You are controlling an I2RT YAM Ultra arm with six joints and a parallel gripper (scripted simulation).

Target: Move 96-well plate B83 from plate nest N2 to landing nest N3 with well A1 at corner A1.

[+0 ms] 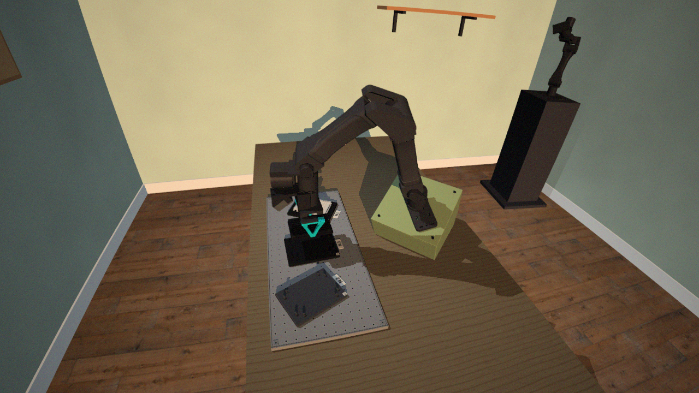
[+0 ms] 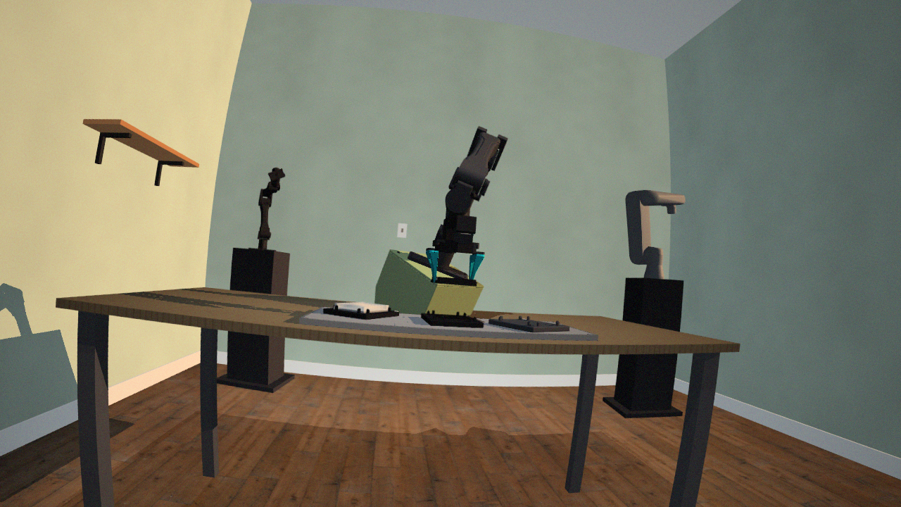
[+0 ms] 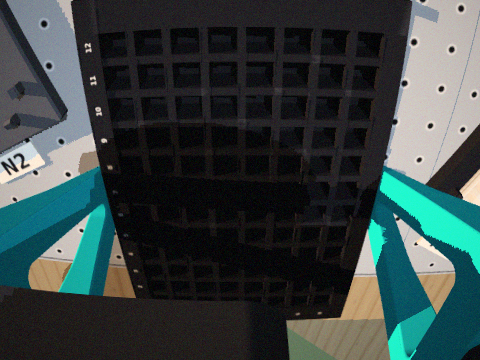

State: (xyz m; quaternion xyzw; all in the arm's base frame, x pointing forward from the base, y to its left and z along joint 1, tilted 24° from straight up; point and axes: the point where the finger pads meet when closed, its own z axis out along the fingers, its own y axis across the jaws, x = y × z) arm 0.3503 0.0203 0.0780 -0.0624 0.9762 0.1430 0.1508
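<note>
Now: hand right at the black 96-well plate. The rest, counted from my hand: N2 label (14 cm to the left, 10 cm below, 8 cm behind); then A1 mark (20 cm to the left, 9 cm below, 9 cm behind); then white plate (21 cm to the right, 8 cm below, 1 cm behind).
</note>
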